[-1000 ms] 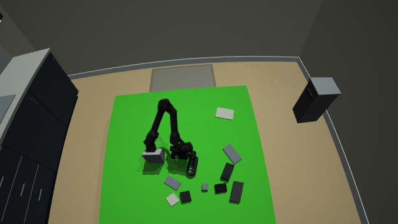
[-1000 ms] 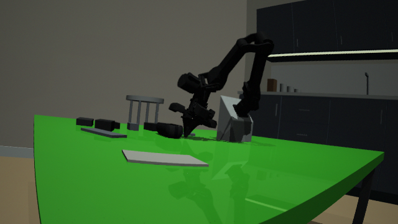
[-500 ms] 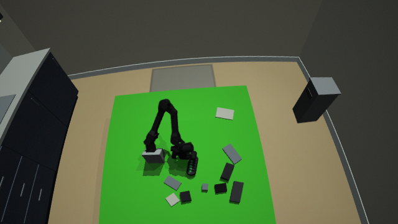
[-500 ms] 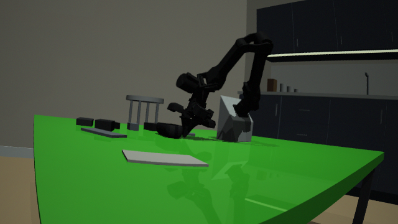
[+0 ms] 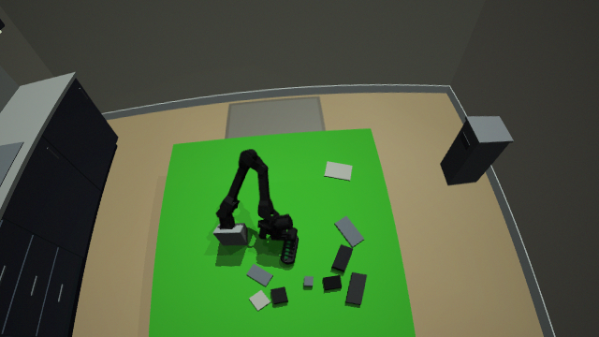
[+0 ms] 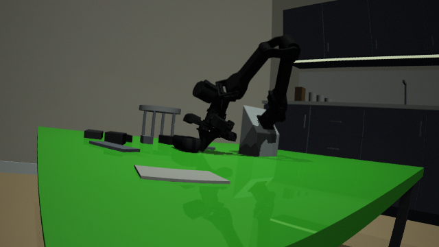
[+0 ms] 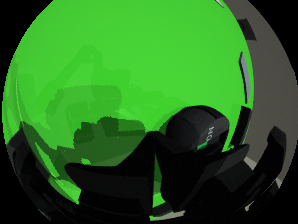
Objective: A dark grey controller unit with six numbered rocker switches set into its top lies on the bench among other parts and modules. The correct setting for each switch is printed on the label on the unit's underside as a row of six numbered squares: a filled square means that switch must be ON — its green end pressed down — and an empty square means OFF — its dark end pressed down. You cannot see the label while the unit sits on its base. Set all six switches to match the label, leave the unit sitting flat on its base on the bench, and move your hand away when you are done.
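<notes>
Now: gripper tip 230 mm to the left of the small cube, 100 mm short of it and 10 mm below it. Also, from my gripper tip: grey plate: 330 mm ahead, 10 mm to the left; then light plate: 380 mm to the left, 330 mm ahead.
</notes>
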